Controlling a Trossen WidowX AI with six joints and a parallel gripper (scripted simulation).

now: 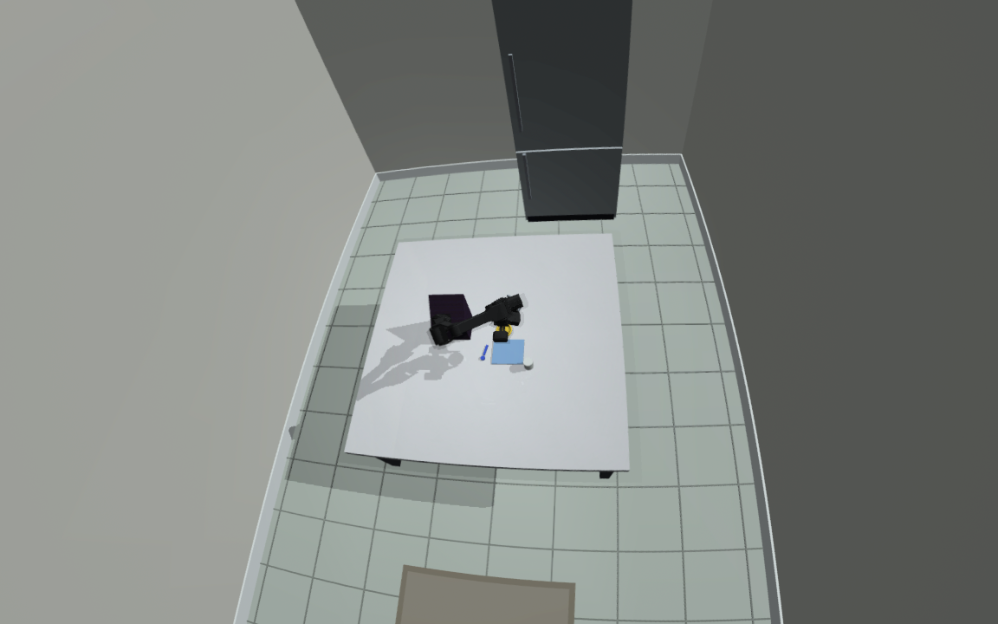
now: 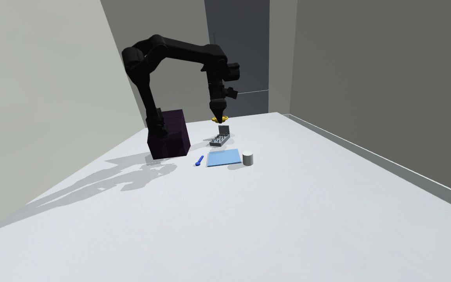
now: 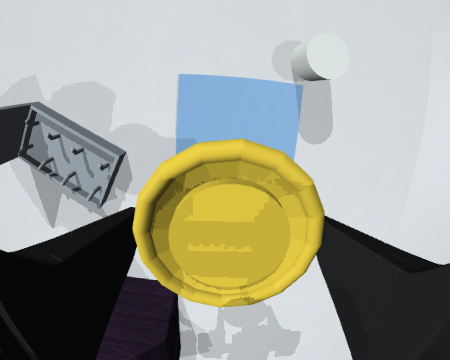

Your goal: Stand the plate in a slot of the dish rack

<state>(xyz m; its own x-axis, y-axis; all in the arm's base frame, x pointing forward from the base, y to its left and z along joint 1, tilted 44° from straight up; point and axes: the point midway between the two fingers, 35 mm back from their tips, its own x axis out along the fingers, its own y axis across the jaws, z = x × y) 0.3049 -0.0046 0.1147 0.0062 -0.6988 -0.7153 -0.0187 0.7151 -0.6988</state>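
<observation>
The grey dish rack is 20 mm behind my gripper tip, 190 mm to the left of it and 150 mm below it. Round my gripper tip: blue mat 20 mm to the right, 170 mm below; then yellow plate 10 mm above; then cup 100 mm ahead, 90 mm to the right, 150 mm below.
</observation>
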